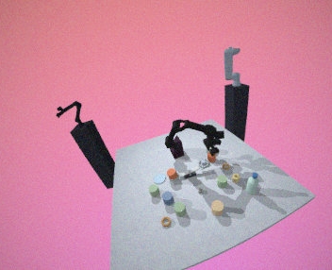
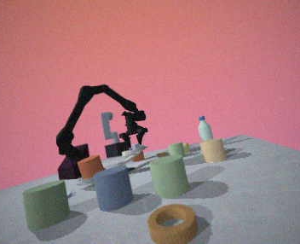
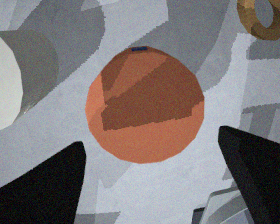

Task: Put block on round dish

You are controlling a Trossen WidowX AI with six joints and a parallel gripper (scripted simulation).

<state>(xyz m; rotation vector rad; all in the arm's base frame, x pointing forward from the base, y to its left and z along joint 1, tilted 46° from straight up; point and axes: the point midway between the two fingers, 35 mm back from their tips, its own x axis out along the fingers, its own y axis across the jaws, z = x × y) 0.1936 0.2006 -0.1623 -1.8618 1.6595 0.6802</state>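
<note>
My gripper tip is now 80 mm short of the pale grey-blue block, 100 mm to the left of it and 10 mm below it. The rest, counted from my gripper tip: orange cup: 90 mm ahead, 370 mm to the right, 20 mm below; then small balance: 90 mm ahead, 220 mm to the right, 40 mm below; then grey lump: 270 mm ahead, 200 mm to the right, 70 mm below.
</note>
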